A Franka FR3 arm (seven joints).
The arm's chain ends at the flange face. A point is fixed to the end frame.
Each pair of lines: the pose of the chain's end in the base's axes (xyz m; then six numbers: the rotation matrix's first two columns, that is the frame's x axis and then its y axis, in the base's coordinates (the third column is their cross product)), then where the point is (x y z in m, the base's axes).
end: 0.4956, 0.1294, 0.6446, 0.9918, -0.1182, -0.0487, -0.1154, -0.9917, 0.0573
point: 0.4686 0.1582 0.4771
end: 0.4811, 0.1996, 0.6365, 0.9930, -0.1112, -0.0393, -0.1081, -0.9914, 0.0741
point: 0.4552 0.2252 0.4684
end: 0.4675, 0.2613, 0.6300, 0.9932, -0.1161, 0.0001, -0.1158, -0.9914, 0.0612
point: 0.4485 0.2884 0.4612
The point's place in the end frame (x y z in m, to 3 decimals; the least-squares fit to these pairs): -0.022 -0.035 0.167
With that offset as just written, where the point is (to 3 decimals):
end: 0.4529, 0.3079, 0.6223, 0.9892, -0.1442, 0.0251, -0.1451, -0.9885, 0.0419
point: 0.439 0.338 0.453
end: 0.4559, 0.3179, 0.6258, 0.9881, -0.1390, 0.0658, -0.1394, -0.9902, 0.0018
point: 0.450 0.354 0.458
